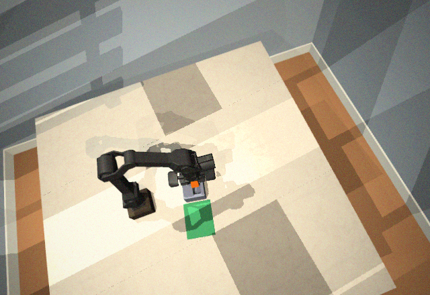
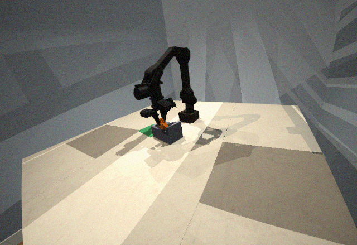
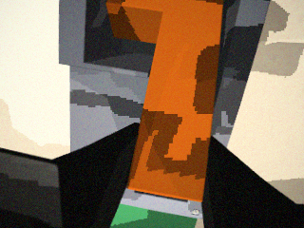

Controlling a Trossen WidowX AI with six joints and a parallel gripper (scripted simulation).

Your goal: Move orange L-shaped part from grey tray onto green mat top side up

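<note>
My gripper tip is 6 cm past the green mat, 13 cm to the left of it and 9 cm above it. Round my gripper tip: orange L-shaped part (4 cm to the left, 3 cm below).
</note>
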